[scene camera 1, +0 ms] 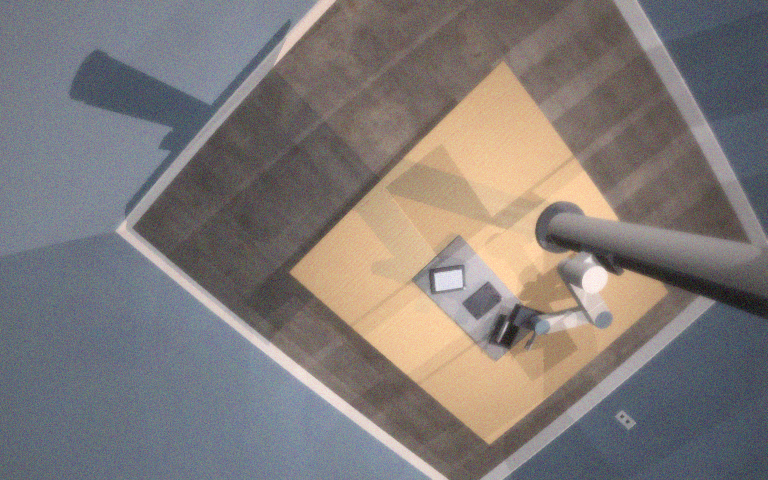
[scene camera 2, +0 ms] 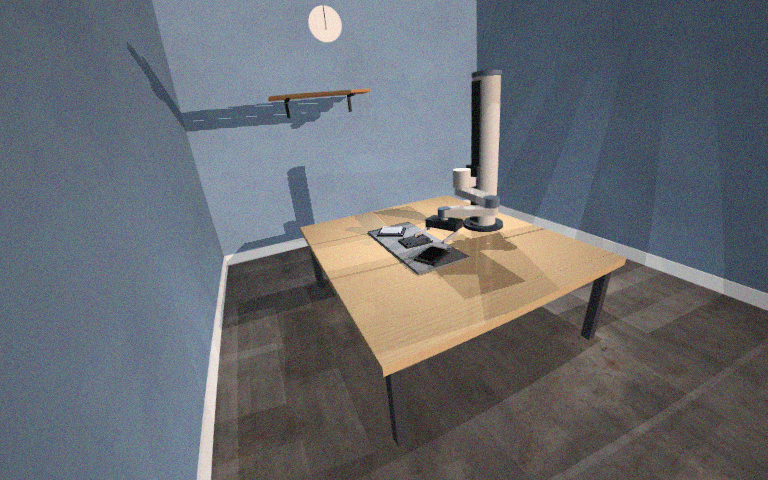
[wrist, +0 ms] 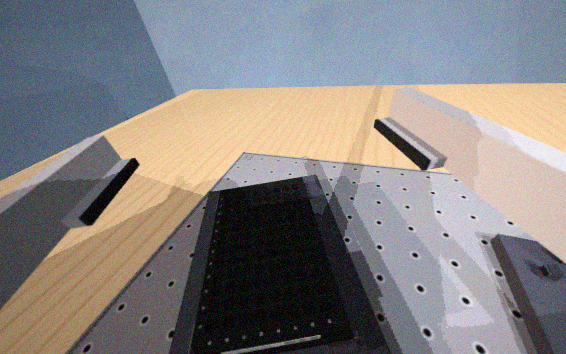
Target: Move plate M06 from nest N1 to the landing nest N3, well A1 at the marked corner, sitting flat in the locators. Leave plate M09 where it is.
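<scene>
A black plate (scene camera 1: 512,336) (scene camera 2: 432,255) (wrist: 270,265) sits in a dark nest at one end of the grey perforated board. A white plate (scene camera 1: 447,279) (scene camera 2: 391,230) sits in the nest at the other end. The middle nest (scene camera 1: 482,300) (scene camera 2: 415,241) (wrist: 532,285) holds no plate; part of it shows at the right of the wrist view. I cannot read any plate or nest label. My gripper (scene camera 1: 515,343) (scene camera 2: 431,238) (wrist: 254,128) is open and empty, low over the black plate's end of the board, its fingers wide apart and not touching the plate.
The perforated board (scene camera 1: 458,249) (scene camera 2: 419,268) (wrist: 400,235) lies on the wooden table (scene camera 1: 396,316) (scene camera 2: 385,305) (wrist: 280,120). The arm's column (scene camera 1: 651,240) (scene camera 2: 488,141) stands on the table behind the board. A wall shelf (scene camera 2: 320,95) is far behind.
</scene>
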